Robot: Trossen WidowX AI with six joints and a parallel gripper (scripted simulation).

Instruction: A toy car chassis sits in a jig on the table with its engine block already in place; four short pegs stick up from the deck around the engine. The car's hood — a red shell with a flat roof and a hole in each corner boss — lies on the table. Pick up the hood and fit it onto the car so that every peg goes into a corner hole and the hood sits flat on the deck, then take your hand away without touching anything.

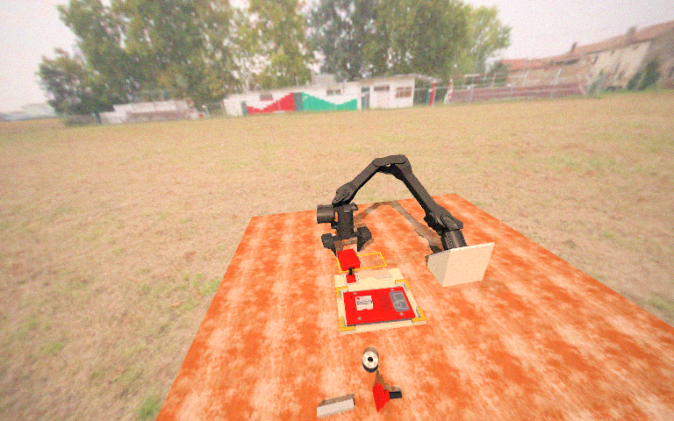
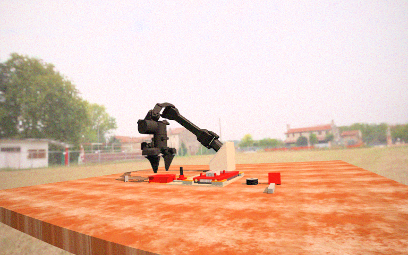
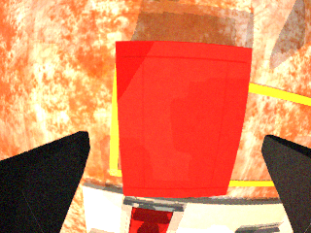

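The red hood is 20 mm below my gripper tip. The rest, counted from my gripper tip: grey bar: 130 mm ahead, 450 mm to the left, 30 mm below; black-and-white wheel: 30 mm ahead, 380 mm to the left, 30 mm below.
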